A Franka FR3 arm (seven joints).
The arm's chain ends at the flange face. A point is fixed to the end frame.
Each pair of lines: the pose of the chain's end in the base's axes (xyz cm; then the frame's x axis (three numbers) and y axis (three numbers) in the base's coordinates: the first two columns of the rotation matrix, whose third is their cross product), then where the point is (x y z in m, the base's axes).
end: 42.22, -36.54, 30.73, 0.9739, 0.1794, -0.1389, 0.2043, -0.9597, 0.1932
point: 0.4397 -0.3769 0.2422
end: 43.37, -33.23, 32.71, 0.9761, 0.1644, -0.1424, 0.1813, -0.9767, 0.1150
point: 0.4498 -0.3391 0.2610
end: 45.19, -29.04, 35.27, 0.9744, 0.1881, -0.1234, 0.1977, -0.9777, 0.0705
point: 0.4688 -0.2938 0.2865
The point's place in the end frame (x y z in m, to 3 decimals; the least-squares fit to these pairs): 0.024 0.002 0.064
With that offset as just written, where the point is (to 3 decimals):
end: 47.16, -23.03, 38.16, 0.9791, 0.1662, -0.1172, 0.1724, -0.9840, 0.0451
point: 0.489 -0.232 0.315
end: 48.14, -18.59, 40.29, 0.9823, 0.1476, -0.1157, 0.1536, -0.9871, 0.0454
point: 0.498 -0.188 0.337
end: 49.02, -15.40, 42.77, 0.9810, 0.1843, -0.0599, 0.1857, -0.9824, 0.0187
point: 0.511 -0.153 0.362
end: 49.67, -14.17, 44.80, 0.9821, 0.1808, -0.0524, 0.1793, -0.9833, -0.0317
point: 0.517 -0.138 0.383
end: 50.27, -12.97, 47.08, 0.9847, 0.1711, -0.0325, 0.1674, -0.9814, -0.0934
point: 0.524 -0.122 0.406
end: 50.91, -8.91, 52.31, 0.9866, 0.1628, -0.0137, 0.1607, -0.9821, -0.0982
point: 0.531 -0.081 0.459
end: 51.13, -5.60, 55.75, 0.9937, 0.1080, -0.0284, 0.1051, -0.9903, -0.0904
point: 0.533 -0.050 0.493
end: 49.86, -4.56, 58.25, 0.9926, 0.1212, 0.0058, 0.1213, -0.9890, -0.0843
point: 0.522 -0.039 0.519
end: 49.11, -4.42, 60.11, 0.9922, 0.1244, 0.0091, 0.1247, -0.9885, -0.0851
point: 0.515 -0.038 0.537
